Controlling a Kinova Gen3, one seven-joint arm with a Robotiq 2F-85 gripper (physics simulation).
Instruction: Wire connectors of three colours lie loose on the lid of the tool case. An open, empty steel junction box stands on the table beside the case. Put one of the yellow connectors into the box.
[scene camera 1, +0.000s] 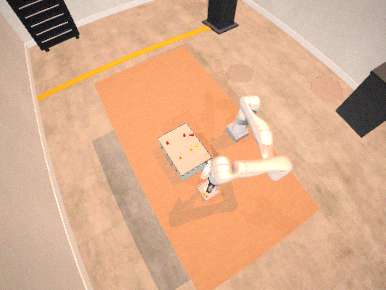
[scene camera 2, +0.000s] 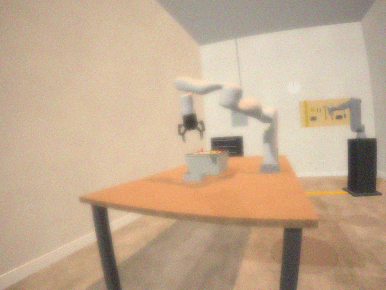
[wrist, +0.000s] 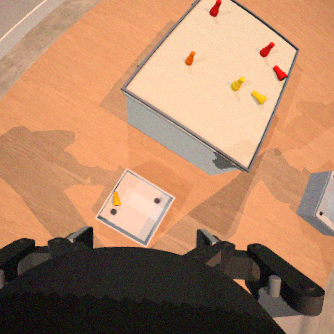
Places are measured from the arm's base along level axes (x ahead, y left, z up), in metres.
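Pixels of known places: gripper, fingertip midpoint: (scene camera 2: 193, 141) (wrist: 144, 239); arm's base at its link origin: (scene camera 1: 238, 128) (scene camera 2: 270, 162).
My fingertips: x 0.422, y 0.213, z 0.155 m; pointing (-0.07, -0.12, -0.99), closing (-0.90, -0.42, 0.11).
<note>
For each thing: its middle in the pictures, then the offset to it from my fingertips. Level surfaces: height alone.
- yellow connector at the middle of its body: (wrist: 115, 198) (scene camera 1: 203, 194) dx +0.046, dy -0.008, dz -0.207 m
- open steel junction box at the middle of its body: (wrist: 135, 206) (scene camera 2: 194, 176) (scene camera 1: 208, 189) dx +0.008, dy -0.011, dz -0.196 m
- tool case at the middle of its body: (wrist: 211, 80) (scene camera 1: 183, 152) (scene camera 2: 208, 161) dx -0.008, dy -0.290, dz -0.148 m
- orange connector at the middle of its body: (wrist: 190, 57) (scene camera 1: 180, 157) dx +0.045, dy -0.245, dz -0.075 m
- orange table at its surface level: dz -0.215 m
A yellow connector (wrist: 116, 198) (scene camera 1: 204, 194) is inside the open steel junction box (wrist: 159, 220) (scene camera 2: 192, 177), near one wall; whether it lies flat or leans is unclear. My gripper (wrist: 144, 239) (scene camera 2: 192, 138) is wide open and empty, high above the box. Two more yellow connectors (wrist: 237, 84) (wrist: 258, 97) are on the lid of the tool case (wrist: 165, 127) (scene camera 1: 186, 165) (scene camera 2: 205, 165), beside the box. The lid also holds an orange connector (wrist: 190, 58) (scene camera 1: 180, 157) and three red ones (wrist: 215, 8) (wrist: 267, 49) (wrist: 280, 73).
The arm's grey base (scene camera 1: 237, 132) (scene camera 2: 270, 168) stands on the orange table (scene camera 1: 270, 215) (scene camera 2: 240, 200), and part of it shows at the right of the wrist view (wrist: 316, 200). The case's raised lid edge lies close to the box side. Dark pedestals (scene camera 1: 221, 15) (scene camera 2: 362, 165) stand on the floor beyond the table.
</note>
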